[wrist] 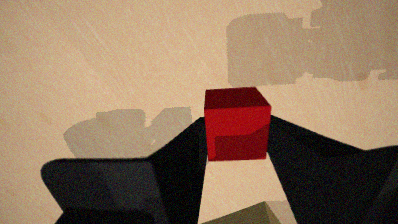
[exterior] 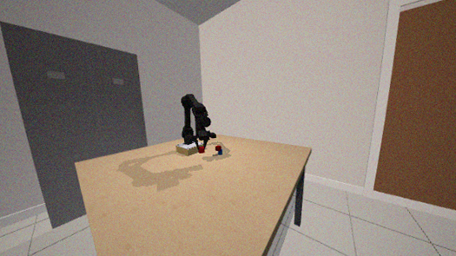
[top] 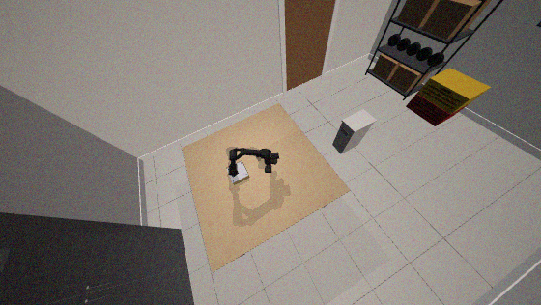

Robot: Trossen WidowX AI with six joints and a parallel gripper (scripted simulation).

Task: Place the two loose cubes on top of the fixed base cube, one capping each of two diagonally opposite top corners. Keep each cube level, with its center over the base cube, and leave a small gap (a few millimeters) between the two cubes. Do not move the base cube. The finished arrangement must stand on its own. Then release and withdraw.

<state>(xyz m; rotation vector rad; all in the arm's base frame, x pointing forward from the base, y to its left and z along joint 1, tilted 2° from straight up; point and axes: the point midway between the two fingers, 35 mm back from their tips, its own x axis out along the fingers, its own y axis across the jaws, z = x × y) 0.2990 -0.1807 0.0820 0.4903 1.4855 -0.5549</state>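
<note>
Now: gripper tip 220 mm to the right of the blue base cube and 80 mm above it. From my gripper tip the other things lie so: red cube right at my gripper tip.
</note>
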